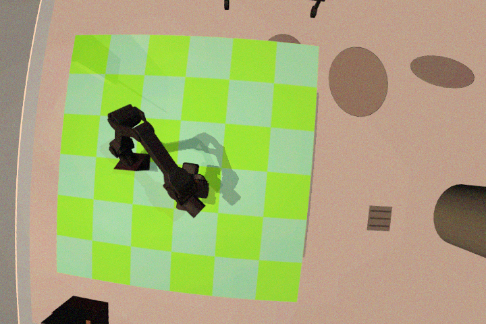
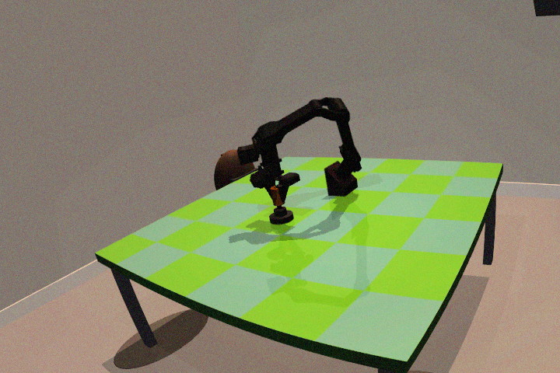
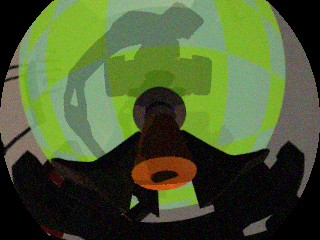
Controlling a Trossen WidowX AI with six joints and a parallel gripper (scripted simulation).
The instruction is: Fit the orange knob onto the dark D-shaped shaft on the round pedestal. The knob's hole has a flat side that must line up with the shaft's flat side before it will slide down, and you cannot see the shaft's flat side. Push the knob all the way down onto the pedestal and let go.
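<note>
My gripper tip is now 2 cm below the orange knob. The rest, counted from my gripper tip: dark round pedestal (4 cm below).
</note>
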